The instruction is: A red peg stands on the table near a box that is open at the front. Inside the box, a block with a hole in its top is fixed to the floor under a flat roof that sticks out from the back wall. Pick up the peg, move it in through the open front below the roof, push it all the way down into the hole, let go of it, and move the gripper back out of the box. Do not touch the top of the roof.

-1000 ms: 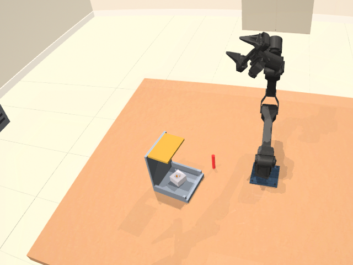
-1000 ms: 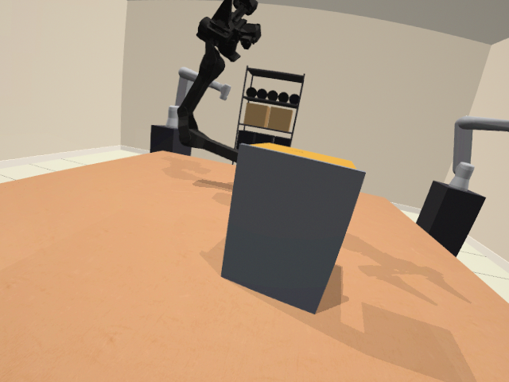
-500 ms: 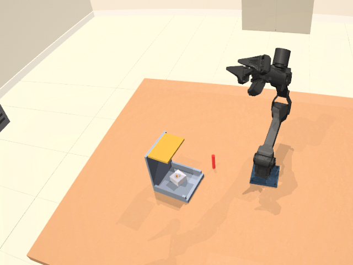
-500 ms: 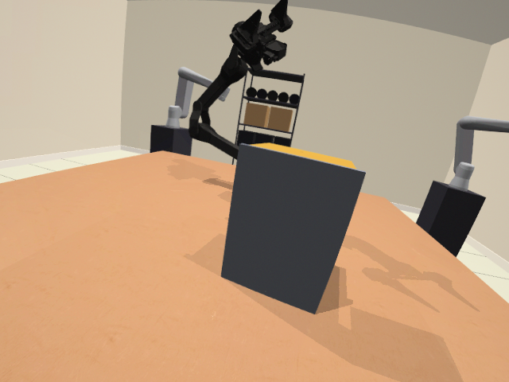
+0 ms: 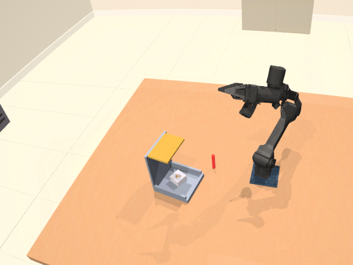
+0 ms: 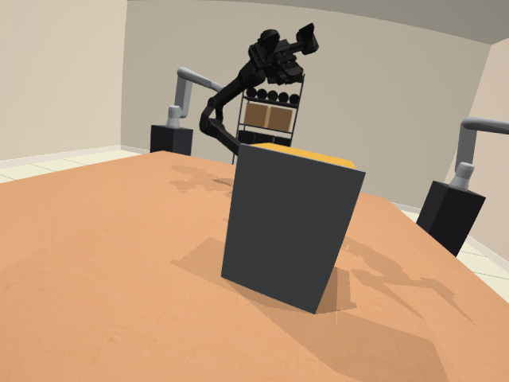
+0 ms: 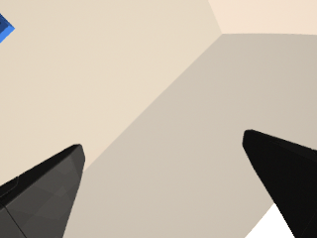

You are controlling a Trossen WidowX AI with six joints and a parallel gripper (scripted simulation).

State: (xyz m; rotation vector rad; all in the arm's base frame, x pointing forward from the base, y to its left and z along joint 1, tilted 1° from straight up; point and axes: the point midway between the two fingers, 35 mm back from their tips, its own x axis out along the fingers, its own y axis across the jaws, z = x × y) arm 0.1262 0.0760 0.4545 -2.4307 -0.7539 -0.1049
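The red peg is 70 mm ahead of my gripper tip, 40 mm to the right of it and 430 mm below it. From my gripper tip the other things lie so: orange roof (200 mm ahead, 100 mm to the left, 260 mm below); then dark back wall (250 mm ahead, 100 mm to the left, 360 mm below).
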